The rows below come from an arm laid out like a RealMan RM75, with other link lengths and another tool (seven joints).
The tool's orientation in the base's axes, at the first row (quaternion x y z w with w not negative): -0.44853 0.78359 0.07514 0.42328
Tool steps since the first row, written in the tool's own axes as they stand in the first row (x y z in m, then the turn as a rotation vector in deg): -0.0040 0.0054 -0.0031 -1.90 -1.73 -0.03; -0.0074 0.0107 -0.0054 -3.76 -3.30 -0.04; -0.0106 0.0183 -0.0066 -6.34 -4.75 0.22; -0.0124 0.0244 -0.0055 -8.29 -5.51 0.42; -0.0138 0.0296 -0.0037 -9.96 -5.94 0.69; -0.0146 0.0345 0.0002 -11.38 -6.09 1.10
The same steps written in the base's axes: -0.0050 0.0042 0.0035 1.76 0.19 1.86; -0.0096 0.0083 0.0060 3.41 0.45 3.64; -0.0154 0.0142 0.0071 5.29 1.38 5.74; -0.0190 0.0195 0.0061 6.46 2.28 7.24; -0.0216 0.0243 0.0047 7.35 3.23 8.40; -0.0228 0.0297 0.0015 8.05 4.25 9.22
